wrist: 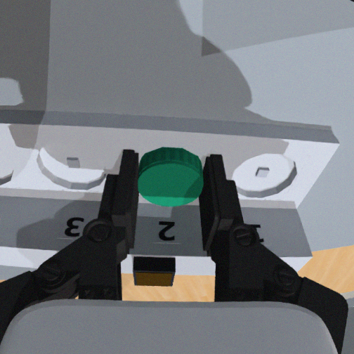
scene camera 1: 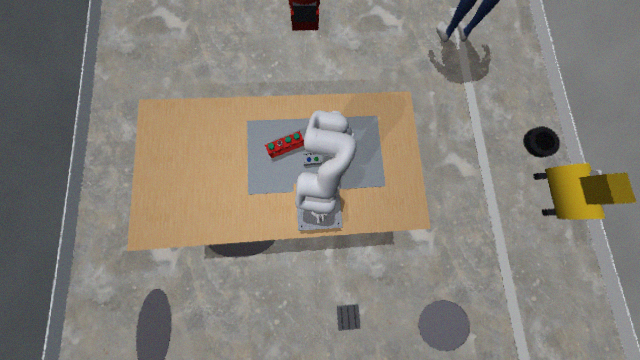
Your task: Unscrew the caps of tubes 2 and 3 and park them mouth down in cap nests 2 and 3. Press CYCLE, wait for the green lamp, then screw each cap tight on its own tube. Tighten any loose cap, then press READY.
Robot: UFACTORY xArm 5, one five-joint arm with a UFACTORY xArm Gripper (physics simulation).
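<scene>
My gripper (wrist: 170,171) is shut on a green cap (wrist: 170,185), smooth top facing the camera, over nest 2 of the pale nest block (wrist: 312,150). The cap hides nest 2, so I cannot tell whether it is seated. Nest 3 (wrist: 72,172) and nest 1 (wrist: 265,176) hold no cap. In the scene view the red tube rack (scene camera 1: 285,150) carries green caps (scene camera 1: 271,146) (scene camera 1: 288,139) (scene camera 1: 296,135) and one uncapped tube (scene camera 1: 279,143); its numbers are unreadable. The button box (scene camera 1: 313,160) shows a blue button (scene camera 1: 309,159) and a green one (scene camera 1: 316,159). The arm hides the gripper there.
The white arm (scene camera 1: 337,160) reaches over the grey mat (scene camera 1: 260,177) on the wooden table (scene camera 1: 185,170). A small black and brown block (wrist: 154,272) sits at the nest block's edge below the number 2. Another round nest (wrist: 4,155) is partly cut off at the left.
</scene>
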